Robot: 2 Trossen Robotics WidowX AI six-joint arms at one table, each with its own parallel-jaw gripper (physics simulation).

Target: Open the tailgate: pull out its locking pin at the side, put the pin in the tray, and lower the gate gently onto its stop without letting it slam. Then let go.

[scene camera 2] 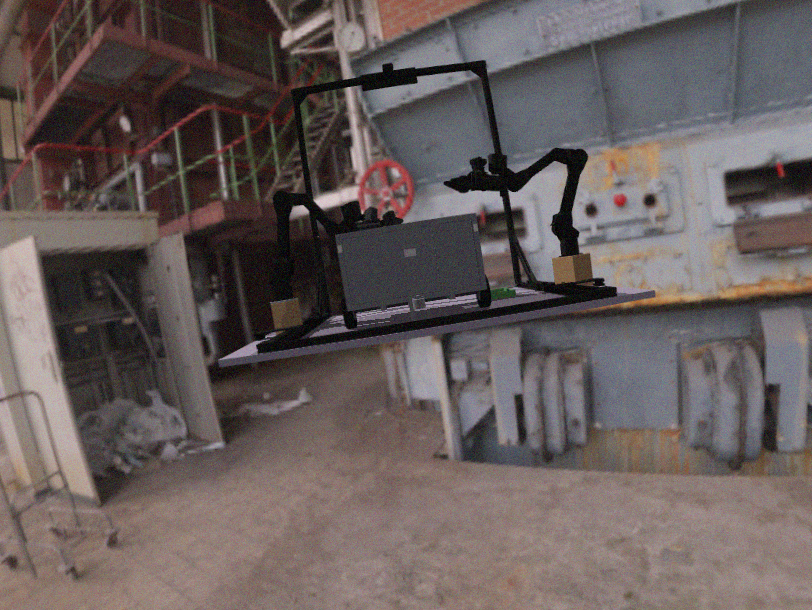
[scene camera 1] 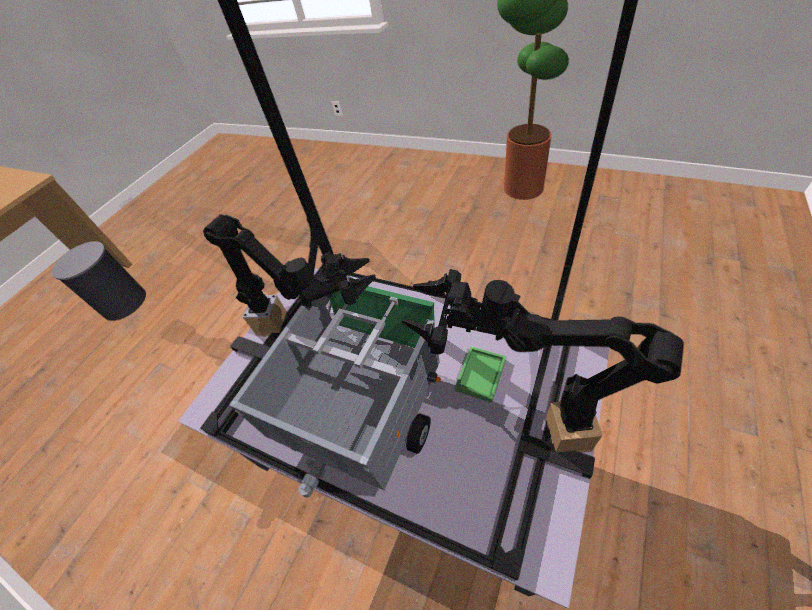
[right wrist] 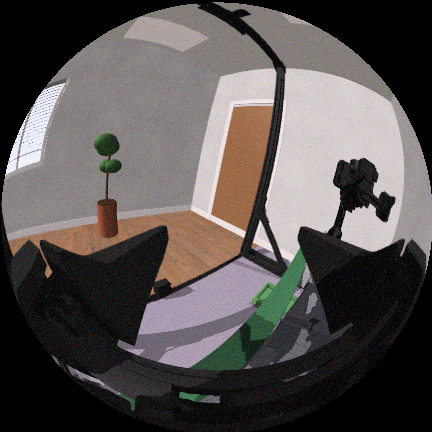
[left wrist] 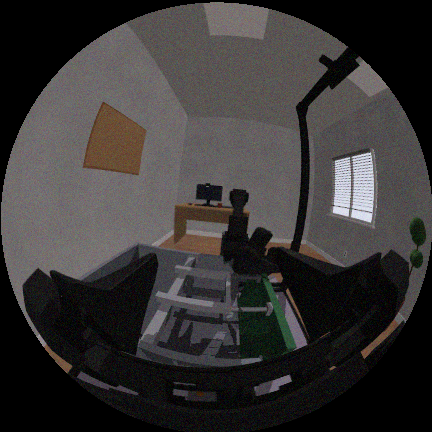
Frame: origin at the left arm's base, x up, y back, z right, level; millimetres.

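Seen in the pictures: left gripper, fingertip midpoint: (scene camera 2: 446,181) (scene camera 1: 407,303) (right wrist: 382,186) (left wrist: 217,257); right gripper, fingertip midpoint: (scene camera 1: 372,267) (right wrist: 236,233); left arm's base, link origin: (scene camera 2: 570,255) (scene camera 1: 576,418); right arm's base, link origin: (scene camera 2: 283,299) (scene camera 1: 259,305).
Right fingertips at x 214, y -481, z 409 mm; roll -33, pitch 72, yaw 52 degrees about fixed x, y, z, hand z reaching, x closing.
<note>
Offsets run from my right fingertips to a thing's top centre. "spot": to the spot under its first point.
The green tailgate (scene camera 1: 410,316) (left wrist: 255,332) (right wrist: 270,320) stands upright at the far end of the grey trailer. My left gripper (scene camera 1: 409,304) (scene camera 2: 447,184) is open and empty above the gate's right end and the trailer's corner in scene camera 1. My right gripper (scene camera 1: 370,269) (scene camera 2: 399,219) (right wrist: 236,233) is open and empty near the gate's top edge, toward its left end. The green tray @[dx -308, dy +277, dz -195 mm] (scene camera 1: 482,372) (scene camera 2: 504,292) (right wrist: 260,296) lies on the table to the right of the trailer in scene camera 1. I cannot make out the locking pin; the left gripper covers that corner in scene camera 1.
The trailer box (scene camera 1: 288,426) (scene camera 2: 410,262) fills the left part of the table, with pale crossbars @[spot: dx -58, dy -98, dz -232 mm] (scene camera 1: 338,351) (left wrist: 190,302) at its gate end. A wheel @[dx -226, dy +77, dz -381 mm] (scene camera 1: 418,433) and an orange marker @[dx -206, dy +116, dz -240 mm] (scene camera 1: 437,378) are on its right side. Black frame posts (scene camera 1: 594,157) rise at the table's sides.
</note>
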